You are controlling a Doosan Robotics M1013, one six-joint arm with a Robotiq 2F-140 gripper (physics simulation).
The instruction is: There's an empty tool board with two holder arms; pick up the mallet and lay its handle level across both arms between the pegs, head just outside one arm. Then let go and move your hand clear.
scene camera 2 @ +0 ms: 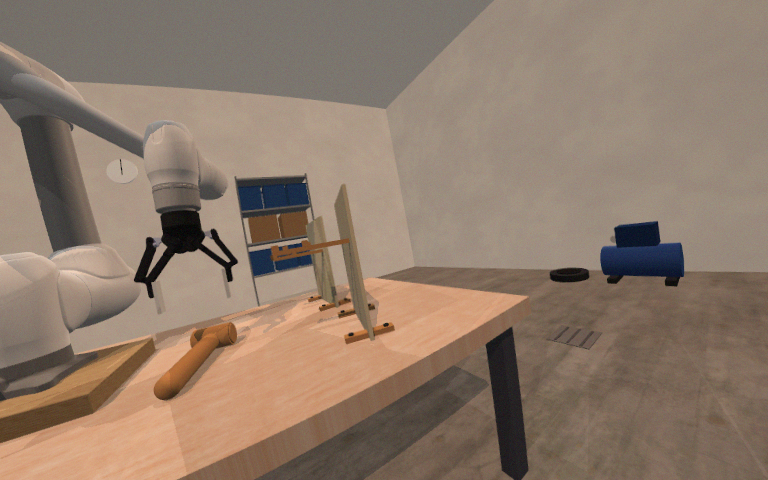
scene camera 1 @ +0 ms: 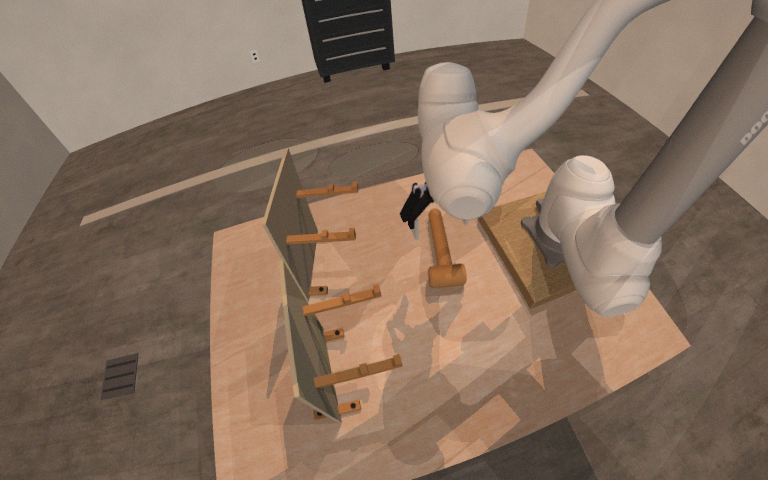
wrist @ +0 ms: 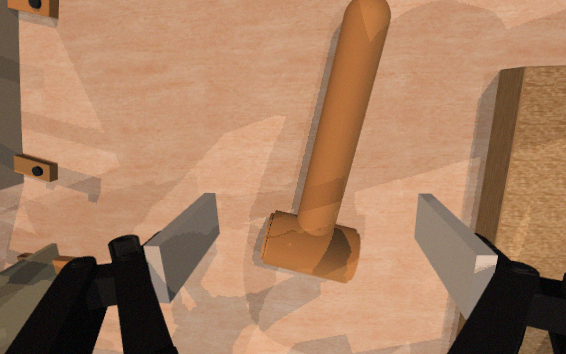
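The orange-brown mallet (scene camera 1: 440,243) (scene camera 2: 189,367) (wrist: 345,125) lies flat on the table between the boards and the robot base. Its head is towards the bottom in the wrist view. My gripper (scene camera 1: 441,226) (scene camera 2: 193,297) (wrist: 312,214) is open and empty above the mallet, its fingers on either side near the head end in the wrist view. Two upright grey-green tool boards (scene camera 1: 288,198) (scene camera 1: 305,362) stand at the left in scene camera 1. One board has two holder arms (scene camera 1: 327,190) (scene camera 1: 321,236); the other has two more (scene camera 1: 342,300) (scene camera 1: 357,371). Each arm has raised pegs and holds no tool.
The wooden base block (scene camera 1: 512,254) (scene camera 2: 121,367) (wrist: 540,135) under the robot lies to the mallet's right in scene camera 1. Small orange feet with black screws (scene camera 1: 334,333) (scene camera 2: 368,332) (wrist: 37,168) support the boards. The wooden table (scene camera 1: 243,339) (scene camera 2: 441,316) has its edge beyond the boards.
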